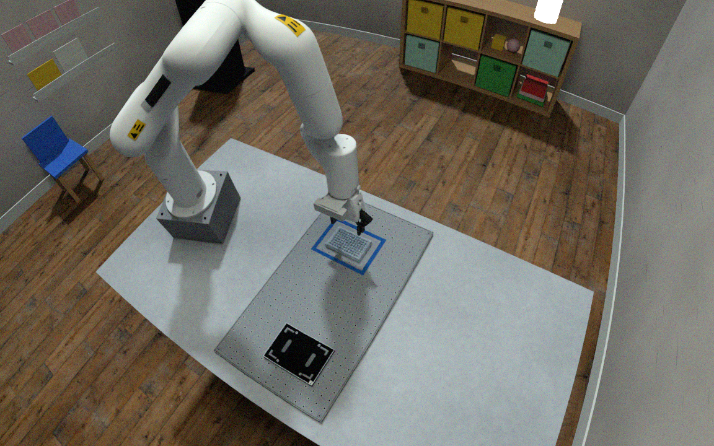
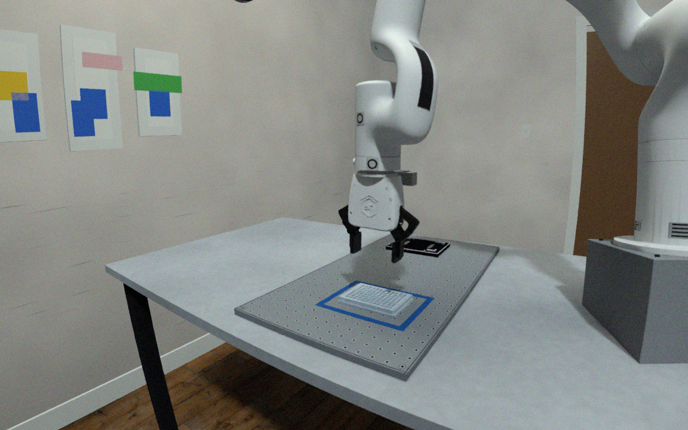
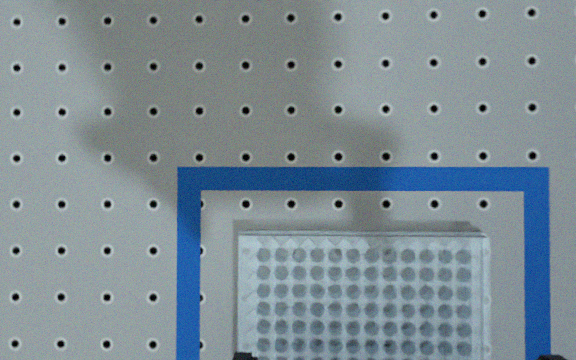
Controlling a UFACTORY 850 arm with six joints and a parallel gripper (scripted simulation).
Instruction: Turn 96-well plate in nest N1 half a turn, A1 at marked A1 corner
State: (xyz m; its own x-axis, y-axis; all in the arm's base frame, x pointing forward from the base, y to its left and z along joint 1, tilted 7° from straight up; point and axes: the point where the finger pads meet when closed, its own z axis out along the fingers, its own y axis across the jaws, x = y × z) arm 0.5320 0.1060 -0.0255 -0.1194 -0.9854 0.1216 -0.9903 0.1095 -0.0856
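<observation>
My hand is 10 cm above the 96-well plate. Round my hand: black plate nest N1: 39 cm to the right, 10 cm below, 2 cm ahead.
</observation>
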